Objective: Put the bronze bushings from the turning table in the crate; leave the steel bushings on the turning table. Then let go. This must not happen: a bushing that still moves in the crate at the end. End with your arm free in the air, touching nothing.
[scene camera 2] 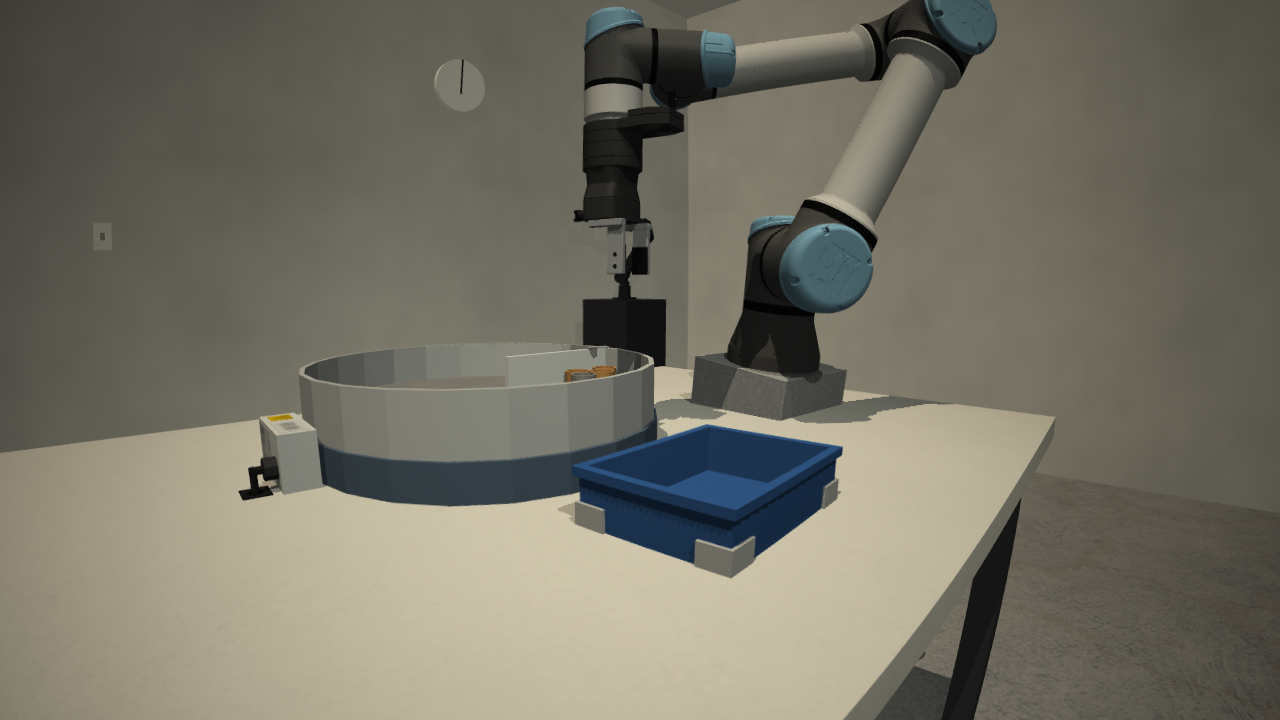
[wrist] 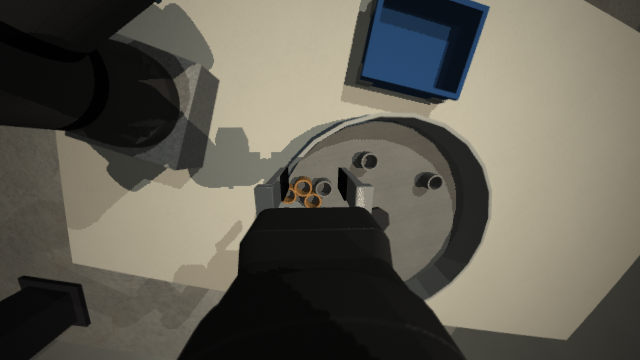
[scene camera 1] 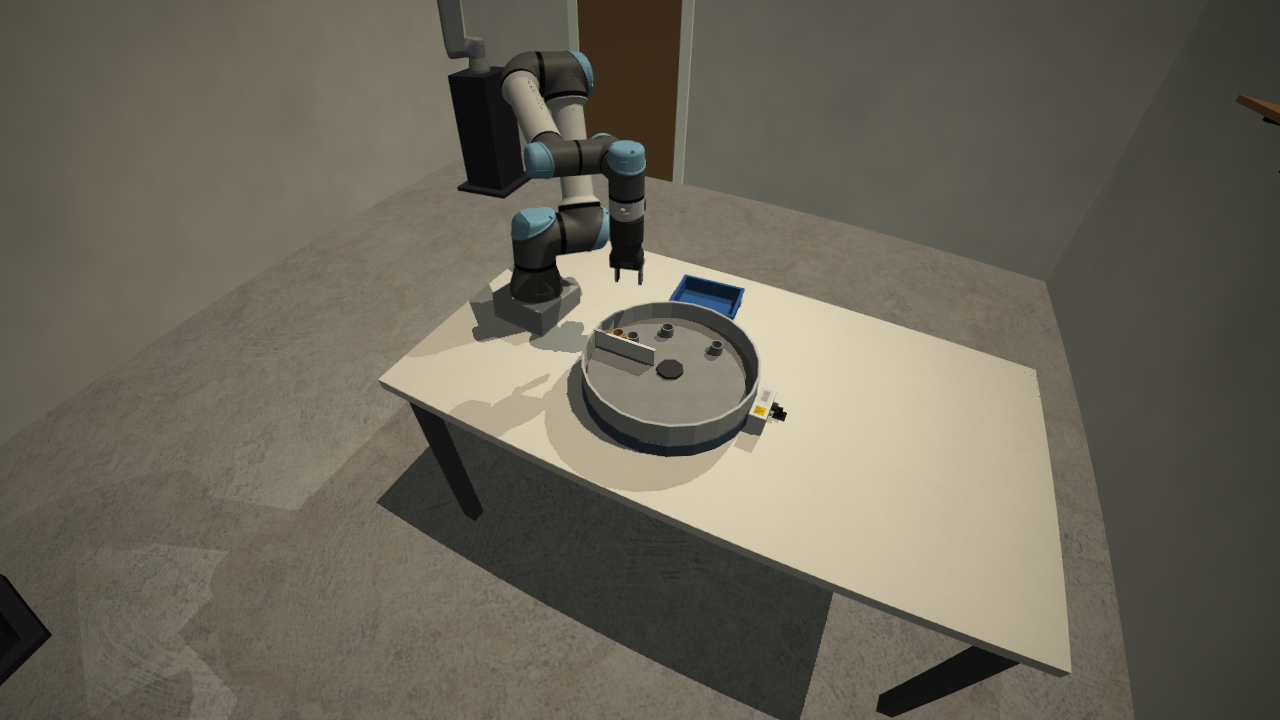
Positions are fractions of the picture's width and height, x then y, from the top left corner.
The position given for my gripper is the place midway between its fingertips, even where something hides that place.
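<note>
A blue crate (scene camera 2: 0.59, 0.66) is here in the scene. The wrist view has the crate (wrist: 0.68, 0.14) too, and so does scene camera 1, where I find the crate (scene camera 1: 0.56, 0.41). As for myself, I see my gripper (scene camera 2: 0.49, 0.38), and the wrist view gives me my gripper (wrist: 0.49, 0.50) as well. Scene camera 1 also has my gripper (scene camera 1: 0.49, 0.39).
</note>
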